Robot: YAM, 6 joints.
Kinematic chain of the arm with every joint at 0, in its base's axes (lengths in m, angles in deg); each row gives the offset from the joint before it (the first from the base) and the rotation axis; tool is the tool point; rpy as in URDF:
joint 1: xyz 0 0 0.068 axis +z
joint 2: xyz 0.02 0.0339 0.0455 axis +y
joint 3: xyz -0.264 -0.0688 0 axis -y
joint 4: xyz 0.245 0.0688 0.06 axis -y
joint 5: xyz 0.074 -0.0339 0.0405 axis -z
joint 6: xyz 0.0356 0 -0.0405 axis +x
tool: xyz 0 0 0 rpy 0 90 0
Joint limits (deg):
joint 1: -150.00..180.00
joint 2: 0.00..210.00
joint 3: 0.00..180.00
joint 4: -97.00..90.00
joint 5: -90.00..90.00
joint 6: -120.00..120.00
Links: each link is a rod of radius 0.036 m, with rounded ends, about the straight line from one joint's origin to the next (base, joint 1, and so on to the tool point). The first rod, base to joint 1, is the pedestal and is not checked.
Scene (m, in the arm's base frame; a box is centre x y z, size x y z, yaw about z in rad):
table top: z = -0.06
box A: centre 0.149 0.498 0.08 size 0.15 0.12 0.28 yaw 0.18
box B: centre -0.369 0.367 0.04 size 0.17 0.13 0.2 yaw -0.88
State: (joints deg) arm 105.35 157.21 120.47 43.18 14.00 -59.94
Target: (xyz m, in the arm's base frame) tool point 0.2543 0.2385 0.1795
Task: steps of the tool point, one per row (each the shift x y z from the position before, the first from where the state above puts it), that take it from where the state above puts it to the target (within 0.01 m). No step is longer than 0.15 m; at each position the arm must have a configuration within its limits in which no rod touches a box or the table.
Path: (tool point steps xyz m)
1: 0.0575 -0.0151 0.0952
2: 0.0540 -0.0398 0.0848
3: 0.0447 -0.0603 0.0700
4: 0.0309 -0.0749 0.0522
5: 0.0151 -0.0822 0.0324
6: 0.0496 0.0192 -0.0525
7: 0.0504 0.0015 -0.0577
8: 0.0456 -0.0164 -0.0602
9: 0.0358 -0.0327 -0.0592
10: 0.0221 -0.0450 -0.0550

